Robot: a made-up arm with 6 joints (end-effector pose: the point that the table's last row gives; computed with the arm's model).
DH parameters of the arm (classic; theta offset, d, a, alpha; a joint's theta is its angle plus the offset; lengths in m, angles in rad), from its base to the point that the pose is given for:
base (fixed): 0.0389 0 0.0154 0
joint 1: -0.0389 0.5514 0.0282 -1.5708
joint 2: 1.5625 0 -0.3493 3.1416
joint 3: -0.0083 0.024 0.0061 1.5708
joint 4: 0 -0.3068 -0.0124 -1.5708
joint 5: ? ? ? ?
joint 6: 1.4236 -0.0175 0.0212 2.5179
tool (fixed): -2.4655 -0.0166 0 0
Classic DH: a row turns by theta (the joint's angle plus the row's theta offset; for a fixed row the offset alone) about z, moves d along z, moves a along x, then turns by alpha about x.
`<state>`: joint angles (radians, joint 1 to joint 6).
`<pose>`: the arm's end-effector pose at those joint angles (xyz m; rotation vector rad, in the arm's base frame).
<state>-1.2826 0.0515 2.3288 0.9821 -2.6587 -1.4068</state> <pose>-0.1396 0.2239 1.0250 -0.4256 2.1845 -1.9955</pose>
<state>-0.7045 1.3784 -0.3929 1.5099 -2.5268 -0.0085</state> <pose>0.3620 -0.3261 0.2901 -0.1370 0.1031 -3.0985</pose>
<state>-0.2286 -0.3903 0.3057 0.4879 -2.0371 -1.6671</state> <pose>0.0305 -0.1591 1.1186 -2.2124 1.6978 -0.5019</pose>
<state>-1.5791 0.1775 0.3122 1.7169 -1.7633 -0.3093</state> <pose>0.0237 -0.3605 1.1007 1.2232 -1.8896 -1.6981</pose>
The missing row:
joint 5: 0 0.1524 0.0065 1.5708
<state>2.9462 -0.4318 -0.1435 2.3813 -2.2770 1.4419</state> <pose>-0.1531 -0.0506 1.0509 0.3575 0.9307 0.1986</pose>
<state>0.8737 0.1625 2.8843 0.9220 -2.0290 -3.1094</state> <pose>-0.0619 -0.2333 0.9185 0.4648 0.8606 -0.2080</pose>
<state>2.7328 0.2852 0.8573 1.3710 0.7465 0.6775</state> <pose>-0.2373 0.1460 1.1860 0.9672 -0.2711 -2.8637</pose>
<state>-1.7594 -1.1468 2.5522 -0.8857 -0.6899 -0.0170</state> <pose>-0.0068 0.6419 0.6437 -0.1977 1.2419 0.3670</pose>
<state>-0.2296 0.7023 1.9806 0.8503 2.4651 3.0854</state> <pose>0.2269 -0.1428 1.1486 -0.4635 -2.6782 0.0103</pose>
